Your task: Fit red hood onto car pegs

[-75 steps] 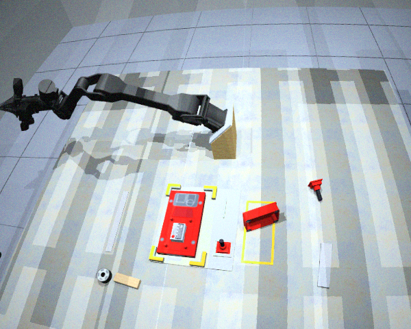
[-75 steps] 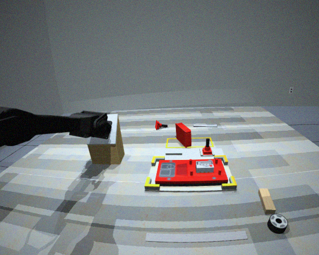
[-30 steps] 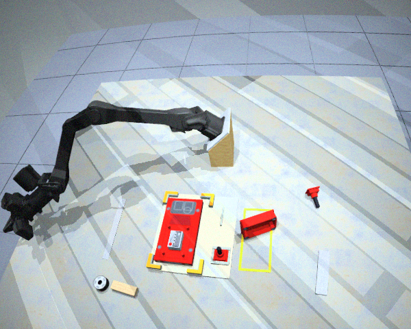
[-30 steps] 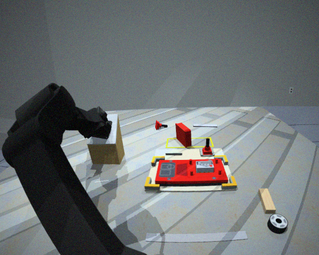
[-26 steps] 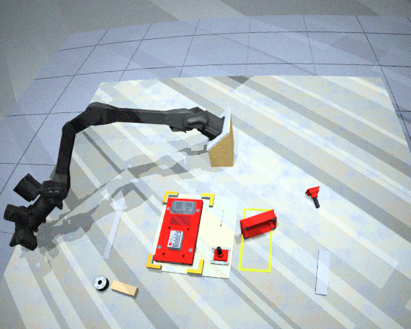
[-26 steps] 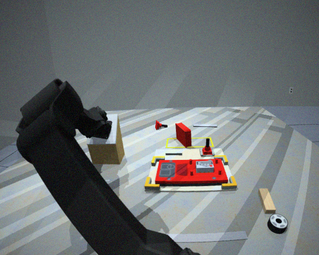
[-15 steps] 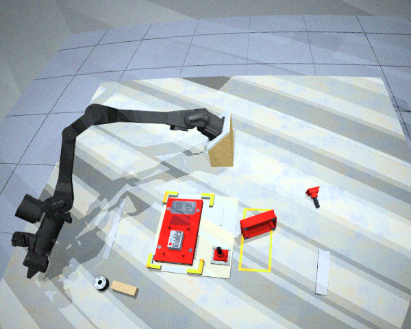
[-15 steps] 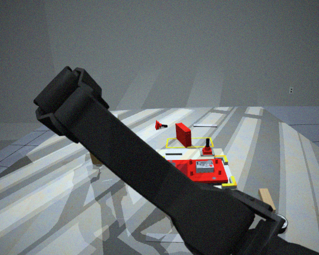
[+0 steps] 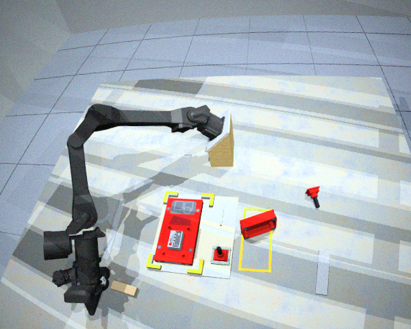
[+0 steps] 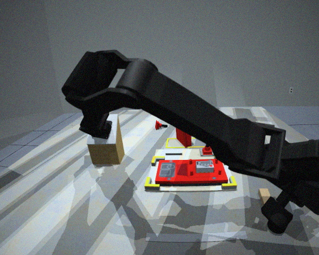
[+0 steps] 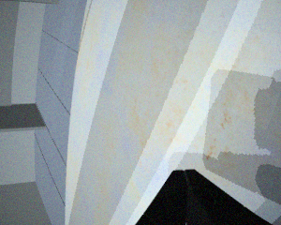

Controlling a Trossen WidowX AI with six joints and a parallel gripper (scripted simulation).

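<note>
Right now the red hood is 330 mm behind my gripper tip, 370 mm to the left of it and 20 mm below it. Round my gripper tip: wooden block (90 mm behind, 40 mm to the left, 50 mm below); grey engine block (250 mm behind, 160 mm to the left, 30 mm below); black wheel (90 mm behind, 30 mm to the right, 40 mm below).
</note>
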